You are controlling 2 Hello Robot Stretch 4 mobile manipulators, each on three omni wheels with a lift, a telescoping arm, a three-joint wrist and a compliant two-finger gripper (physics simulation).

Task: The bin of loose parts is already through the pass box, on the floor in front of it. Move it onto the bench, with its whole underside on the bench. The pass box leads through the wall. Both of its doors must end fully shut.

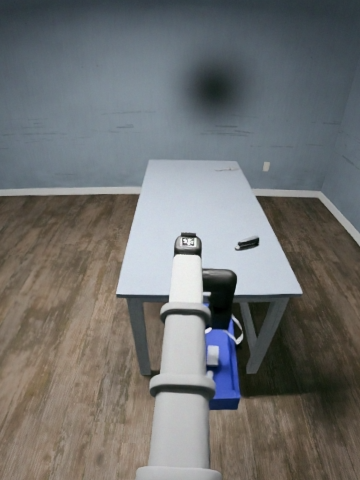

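The blue bin shows below the bench's near edge, partly behind my arm, with small pale parts inside. It looks raised off the floor, though its underside is hidden. r1's gripper is at the bin's far part, below the black wrist. A white bowed finger shows on its right, and the fingertips are mostly hidden; it appears shut on the bin. The bench has a long pale top and grey legs, and stands ahead. r2's gripper, the pass box and its doors do not show.
A small black and grey tool lies on the bench's right side. A thin light item lies near its far right corner. My extended arm reaches over the bench's near edge. A blue-grey wall stands behind the bench.
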